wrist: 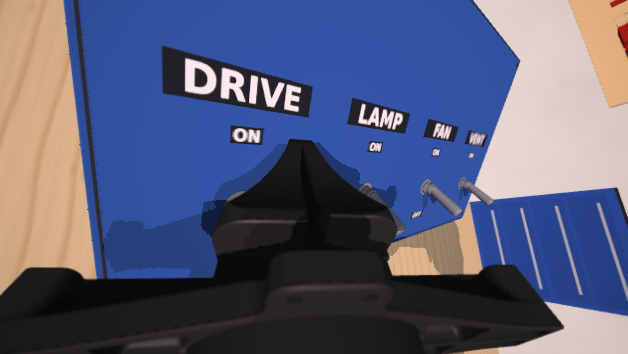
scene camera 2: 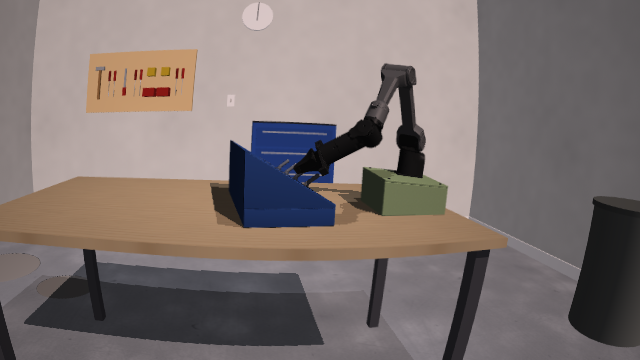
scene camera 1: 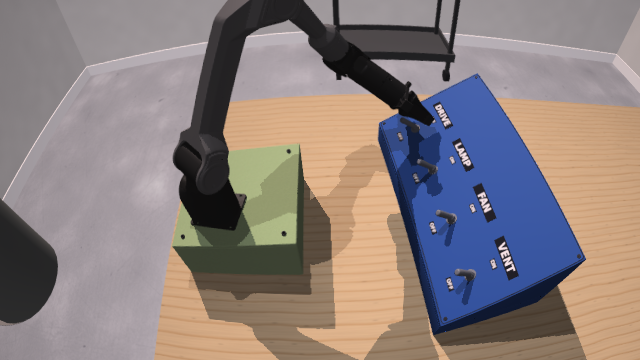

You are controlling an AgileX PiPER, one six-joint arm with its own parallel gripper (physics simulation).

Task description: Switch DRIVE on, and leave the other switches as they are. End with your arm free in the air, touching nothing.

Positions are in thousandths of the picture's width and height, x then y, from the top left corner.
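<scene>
Gripper (scene camera 1: 674, 338), (wrist: 477, 436), (scene camera 2: 462, 474), visible. Blue switch panel (wrist: 283, 323), visible too.
</scene>
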